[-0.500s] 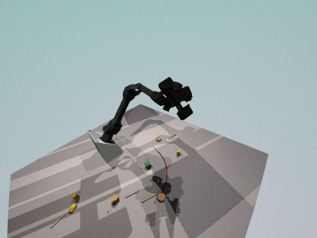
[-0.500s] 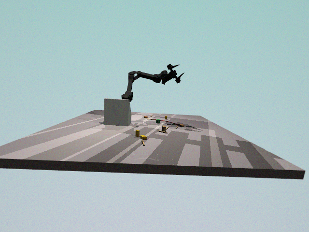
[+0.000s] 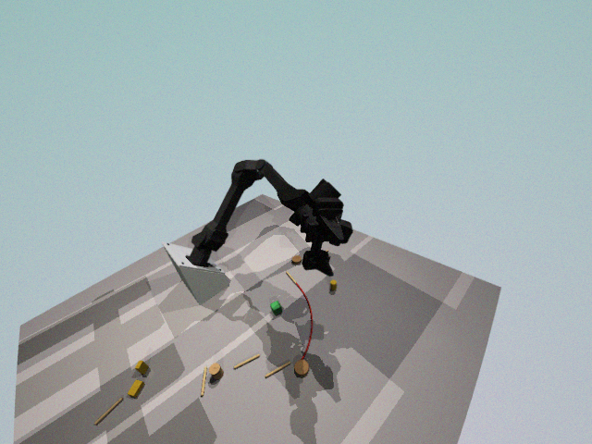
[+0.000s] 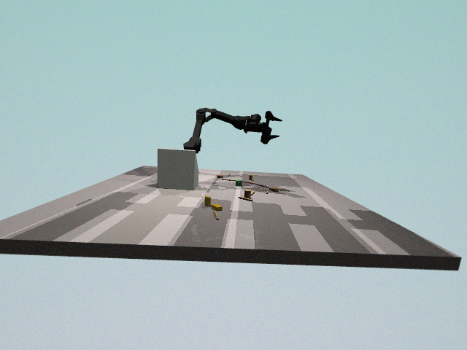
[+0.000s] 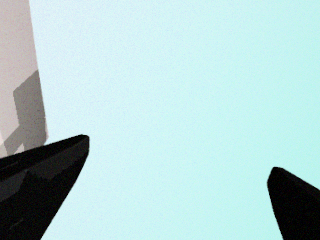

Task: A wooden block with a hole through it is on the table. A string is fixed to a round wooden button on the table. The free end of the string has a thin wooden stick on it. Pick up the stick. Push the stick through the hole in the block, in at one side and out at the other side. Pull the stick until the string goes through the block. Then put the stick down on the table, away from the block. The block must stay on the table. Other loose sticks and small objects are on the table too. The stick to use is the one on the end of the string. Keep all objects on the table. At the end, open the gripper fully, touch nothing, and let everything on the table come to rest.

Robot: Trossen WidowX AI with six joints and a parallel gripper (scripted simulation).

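My gripper tip is 330 mm above the green cube, 220 mm past it and 30 mm to the left of it. The rest, counted from my gripper tip: yellow cylinder 330 mm below, 170 mm to the left, 130 mm behind; then thin wooden stick 340 mm below, 270 mm behind, 100 mm to the left; then wooden cylinder 320 mm below, 280 mm to the right, 200 mm behind.
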